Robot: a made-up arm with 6 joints. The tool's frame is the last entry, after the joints. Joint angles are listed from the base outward.
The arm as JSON. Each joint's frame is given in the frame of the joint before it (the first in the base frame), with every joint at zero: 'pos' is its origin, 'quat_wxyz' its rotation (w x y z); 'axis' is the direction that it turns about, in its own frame. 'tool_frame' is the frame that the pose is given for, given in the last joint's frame.
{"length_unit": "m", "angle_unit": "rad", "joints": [
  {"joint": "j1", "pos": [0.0, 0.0, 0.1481], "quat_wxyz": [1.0, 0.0, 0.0, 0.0], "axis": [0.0, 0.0, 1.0]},
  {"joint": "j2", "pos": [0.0, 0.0, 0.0], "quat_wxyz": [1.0, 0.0, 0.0, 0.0], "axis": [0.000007, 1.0, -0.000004]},
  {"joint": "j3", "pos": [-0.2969, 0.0, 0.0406], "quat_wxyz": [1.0, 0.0, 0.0, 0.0], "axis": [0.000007, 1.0, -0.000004]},
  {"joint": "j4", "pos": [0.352, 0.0, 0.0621], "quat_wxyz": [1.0, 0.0, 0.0, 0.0], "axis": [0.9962, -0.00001, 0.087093]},
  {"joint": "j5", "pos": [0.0, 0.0, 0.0], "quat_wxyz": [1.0, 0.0, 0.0, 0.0], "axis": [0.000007, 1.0, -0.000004]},
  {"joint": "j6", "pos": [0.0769, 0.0, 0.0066], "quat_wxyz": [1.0, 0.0, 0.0, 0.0], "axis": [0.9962, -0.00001, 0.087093]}
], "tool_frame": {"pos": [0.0, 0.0, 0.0], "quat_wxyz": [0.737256, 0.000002, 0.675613, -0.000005]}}
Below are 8 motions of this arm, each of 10 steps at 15 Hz.
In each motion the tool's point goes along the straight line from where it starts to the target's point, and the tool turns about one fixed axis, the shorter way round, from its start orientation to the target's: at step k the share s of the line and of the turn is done. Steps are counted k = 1, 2, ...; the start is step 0. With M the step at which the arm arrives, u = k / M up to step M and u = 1 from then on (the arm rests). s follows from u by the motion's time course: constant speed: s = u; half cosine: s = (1 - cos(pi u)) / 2; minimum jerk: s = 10 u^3 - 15 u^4 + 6 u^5.
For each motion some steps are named. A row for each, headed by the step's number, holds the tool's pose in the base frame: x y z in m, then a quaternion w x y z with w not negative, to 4 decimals.
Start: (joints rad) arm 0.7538 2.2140 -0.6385 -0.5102 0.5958 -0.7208
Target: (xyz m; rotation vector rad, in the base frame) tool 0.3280 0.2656 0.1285 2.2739 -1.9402 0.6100
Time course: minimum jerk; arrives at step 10
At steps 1, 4, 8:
1: 0.1896 0.1488 -0.0561 0.2426 0.8051 -0.5339 0.0890
4: 0.2327 0.1852 0.0014 0.1822 0.7917 -0.5696 0.1245
8: 0.3199 0.2588 0.1177 0.0571 0.7495 -0.6305 0.1936

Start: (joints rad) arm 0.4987 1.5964 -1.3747 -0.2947 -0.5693 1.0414
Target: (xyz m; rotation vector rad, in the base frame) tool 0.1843 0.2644 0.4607 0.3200 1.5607 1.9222
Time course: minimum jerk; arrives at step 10
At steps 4, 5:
4: 0.3393 0.2462 0.4586 0.5472 0.0494 0.5724 0.6087
5: 0.2979 0.2511 0.4592 0.4889 0.0693 0.5821 0.6460

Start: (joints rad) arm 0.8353 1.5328 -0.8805 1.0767 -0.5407 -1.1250
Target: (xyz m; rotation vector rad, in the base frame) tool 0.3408 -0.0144 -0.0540 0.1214 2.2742 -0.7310
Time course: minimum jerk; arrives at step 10
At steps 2, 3, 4, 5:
2: 0.3050 0.2654 0.2441 0.6001 -0.2173 0.7698 0.0115
3: 0.3090 0.2342 0.2108 0.5799 -0.1891 0.7921 -0.0227
4: 0.3149 0.1883 0.1620 0.5474 -0.1469 0.8207 -0.0727
5: 0.3218 0.1341 0.1042 0.5045 -0.0957 0.8480 -0.1313

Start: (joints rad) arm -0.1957 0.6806 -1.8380 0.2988 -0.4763 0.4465
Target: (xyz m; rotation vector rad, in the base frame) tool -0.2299 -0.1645 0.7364 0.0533 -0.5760 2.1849
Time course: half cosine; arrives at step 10
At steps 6, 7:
6: -0.1954 -0.1024 0.7548 0.6706 0.0272 -0.1963 0.7148
7: -0.2093 -0.1275 0.7474 0.5780 0.0251 -0.2123 0.7875

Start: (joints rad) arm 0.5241 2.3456 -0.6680 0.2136 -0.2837 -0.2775
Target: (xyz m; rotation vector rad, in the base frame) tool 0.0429 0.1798 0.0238 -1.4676 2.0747 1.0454
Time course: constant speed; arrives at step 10
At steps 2, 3, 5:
2: 0.2047 0.1451 -0.0747 0.1478 -0.3425 0.9245 0.0778
3: 0.1844 0.1494 -0.0624 0.1553 -0.3688 0.9090 0.1163
5: 0.1440 0.1581 -0.0377 0.1689 -0.4185 0.8713 0.1925

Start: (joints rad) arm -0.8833 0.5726 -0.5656 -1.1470 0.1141 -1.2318
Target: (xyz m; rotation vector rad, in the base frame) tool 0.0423 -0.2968 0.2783 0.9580 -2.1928 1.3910
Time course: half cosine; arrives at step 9
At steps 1, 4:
1: 0.1193 -0.1651 0.4014 0.0819 0.4418 -0.5436 0.7090
4: 0.0889 -0.2171 0.3528 0.1249 0.4075 -0.6461 0.6331

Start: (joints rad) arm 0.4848 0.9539 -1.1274 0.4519 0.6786 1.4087
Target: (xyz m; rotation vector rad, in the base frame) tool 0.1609 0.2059 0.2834 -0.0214 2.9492 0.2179
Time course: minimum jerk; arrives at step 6
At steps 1, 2, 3, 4, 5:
1: 0.2237 0.1452 0.5010 0.1371 0.4137 0.7185 0.5421
2: 0.2123 0.1562 0.4616 0.1335 0.3470 0.7999 0.4710
3: 0.1934 0.1744 0.3962 0.1229 0.2244 0.9063 0.3365
4: 0.1746 0.1927 0.3307 0.1067 0.0917 0.9722 0.1871
5: 0.1632 0.2037 0.2914 0.0947 0.0096 0.9911 0.0928

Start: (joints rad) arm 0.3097 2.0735 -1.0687 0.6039 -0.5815 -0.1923
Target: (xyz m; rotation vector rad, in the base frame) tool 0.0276 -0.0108 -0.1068 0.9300 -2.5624 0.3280
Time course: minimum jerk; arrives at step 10
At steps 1, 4, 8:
1: 0.4671 0.1243 0.0931 0.5458 0.0907 0.8319 0.0416
4: 0.3301 0.0822 0.0308 0.3353 -0.0502 0.9407 -0.0105
8: 0.0533 -0.0029 -0.0951 0.1516 0.3117 -0.9316 0.1093

